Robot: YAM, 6 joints.
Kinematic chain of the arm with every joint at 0, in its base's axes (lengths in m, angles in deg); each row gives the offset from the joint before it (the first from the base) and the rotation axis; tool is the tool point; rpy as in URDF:
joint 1: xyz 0 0 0.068 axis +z
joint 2: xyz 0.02 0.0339 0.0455 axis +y
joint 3: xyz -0.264 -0.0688 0 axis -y
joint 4: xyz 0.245 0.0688 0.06 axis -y
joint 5: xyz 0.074 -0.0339 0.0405 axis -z
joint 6: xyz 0.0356 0 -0.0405 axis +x
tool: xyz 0 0 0 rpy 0 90 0
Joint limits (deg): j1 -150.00..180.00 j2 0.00..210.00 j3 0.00..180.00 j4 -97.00..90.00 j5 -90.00..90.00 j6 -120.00..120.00
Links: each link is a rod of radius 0.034 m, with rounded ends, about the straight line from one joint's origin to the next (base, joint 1, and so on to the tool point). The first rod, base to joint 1, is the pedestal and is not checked.
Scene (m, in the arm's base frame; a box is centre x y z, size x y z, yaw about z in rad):
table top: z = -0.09
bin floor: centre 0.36 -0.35 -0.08 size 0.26 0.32 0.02 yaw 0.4
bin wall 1: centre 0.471 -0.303 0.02 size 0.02 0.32 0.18 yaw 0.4
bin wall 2: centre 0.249 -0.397 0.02 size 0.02 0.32 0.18 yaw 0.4
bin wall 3: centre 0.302 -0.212 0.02 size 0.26 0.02 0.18 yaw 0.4
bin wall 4: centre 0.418 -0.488 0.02 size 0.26 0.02 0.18 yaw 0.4
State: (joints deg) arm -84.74 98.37 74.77 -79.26 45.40 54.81
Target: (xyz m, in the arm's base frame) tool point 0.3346 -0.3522 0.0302
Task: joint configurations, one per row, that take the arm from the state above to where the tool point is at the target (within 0.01 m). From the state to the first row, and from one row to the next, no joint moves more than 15 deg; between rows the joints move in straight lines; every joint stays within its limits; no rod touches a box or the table.
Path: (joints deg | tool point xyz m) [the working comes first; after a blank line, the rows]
Joints at the target: -43.83 150.46 110.29 -44.37 38.83 54.81
Straight joint move there: touches bin wall 2.

1: -71.08 108.18 88.47 -68.70 43.62 54.81 | 0.0922 -0.3447 0.2384
2: -57.42 117.99 102.16 -58.15 41.84 54.81 | 0.2082 -0.3698 0.2409
3: -43.76 127.80 115.86 -47.59 40.06 54.81 | 0.3346 -0.3522 0.2429
4: -43.80 139.13 113.07 -45.98 39.45 54.81 | 0.3433 -0.3606 0.1360
5: -43.83 150.46 110.29 -44.37 38.83 54.81 | 0.3346 -0.3522 0.0302

